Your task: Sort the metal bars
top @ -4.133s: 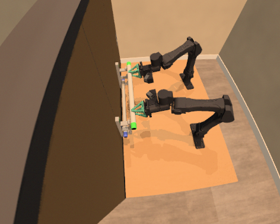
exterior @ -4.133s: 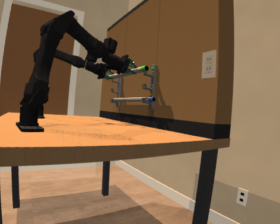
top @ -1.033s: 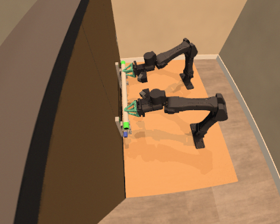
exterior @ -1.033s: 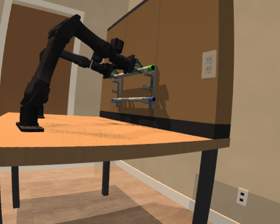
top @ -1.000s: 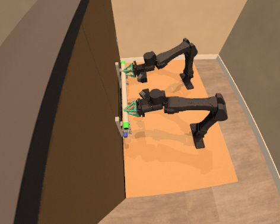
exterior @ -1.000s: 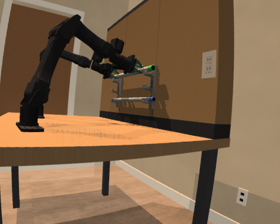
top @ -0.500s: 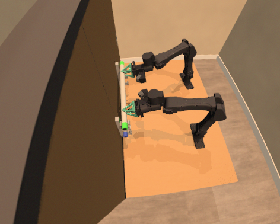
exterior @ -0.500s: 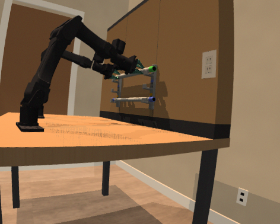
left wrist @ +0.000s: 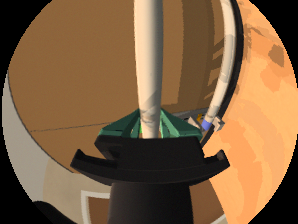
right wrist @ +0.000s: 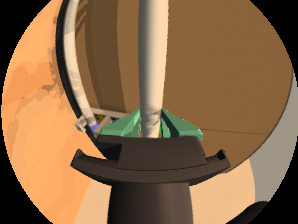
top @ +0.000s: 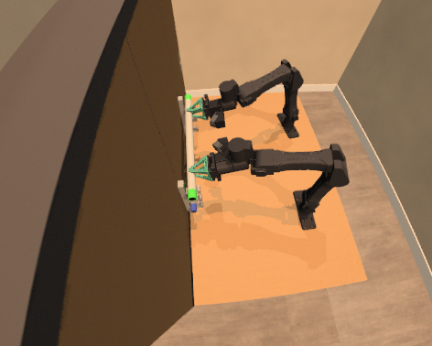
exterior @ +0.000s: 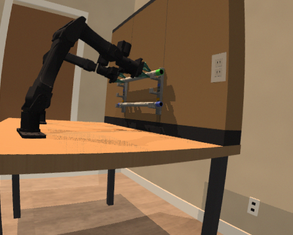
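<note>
Right now the green-ended bar is 15 cm to the left of my right hand and 1 cm behind it. Also, from my right hand: wall socket 41 cm to the right, 9 cm ahead, 2 cm below; then brown wall panel 15 cm to the left, 11 cm above, 9 cm ahead; then blue-ended bar 16 cm below, 14 cm to the left.
The green-ended bar lies 20 mm ahead of my left hand and 140 mm to the right of it. Round my left hand: wall socket (120 mm ahead, 700 mm to the right, 20 mm below); then brown wall panel (130 mm ahead, 140 mm to the right, 110 mm above); then blue-ended bar (30 mm ahead, 150 mm to the right, 160 mm below).
</note>
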